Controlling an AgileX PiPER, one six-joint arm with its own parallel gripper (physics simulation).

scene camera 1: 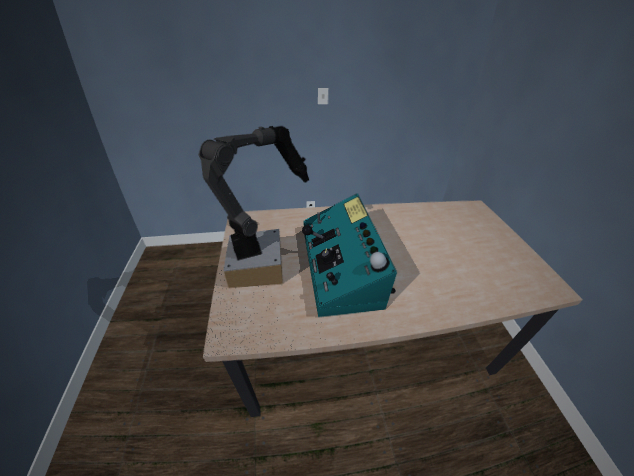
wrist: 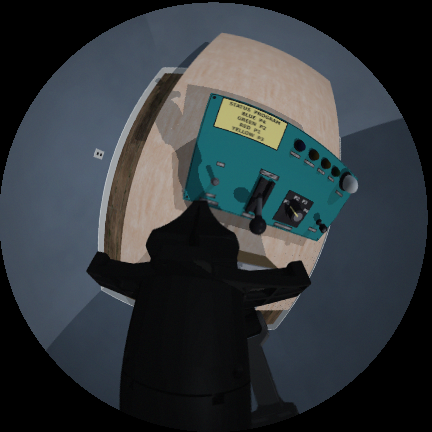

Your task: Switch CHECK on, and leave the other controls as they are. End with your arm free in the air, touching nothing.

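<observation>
A toggle switch (scene camera 1: 319,218) (wrist: 215,181) stands at one end of the sloped teal panel (scene camera 1: 353,245) (wrist: 235,162). In the wrist view its pale round tip shows between two small plates, with another plate below. The lettering is too small to read, so I cannot confirm which control is CHECK. I cannot tell surely which way the toggle leans. My gripper (scene camera 1: 306,179) (wrist: 200,208) is shut and empty. In the scene view it hangs in the air above and behind the panel, apart from it. In the wrist view its tips show just below the toggle's plates.
A ball-ended lever (scene camera 1: 307,229) (wrist: 257,225) sticks up beside the toggle. A rotary knob (scene camera 1: 326,253) (wrist: 295,215), a small black control (scene camera 1: 332,278) (wrist: 321,225), several dark lamps and a white dome (scene camera 1: 378,260) (wrist: 348,183) follow. A yellow card (scene camera 1: 355,210) (wrist: 250,123) lies on the panel.
</observation>
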